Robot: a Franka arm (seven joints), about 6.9 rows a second.
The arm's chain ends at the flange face. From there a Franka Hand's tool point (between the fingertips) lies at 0.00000 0.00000 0.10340 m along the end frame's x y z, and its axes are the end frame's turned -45 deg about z.
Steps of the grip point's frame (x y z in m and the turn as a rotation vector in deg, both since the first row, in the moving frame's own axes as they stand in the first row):
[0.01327 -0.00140 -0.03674 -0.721 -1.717 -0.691]
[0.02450 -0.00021 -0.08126 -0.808 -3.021 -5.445]
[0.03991 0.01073 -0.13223 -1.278 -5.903 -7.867]
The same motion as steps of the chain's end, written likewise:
[0.00965 -0.01349 -0.03669 -1.724 -0.704 -0.691]
[0.01976 -0.02248 -0.08111 -2.708 -1.565 -5.445]
[0.04105 -0.03016 -0.13166 -5.078 -3.270 -7.867]

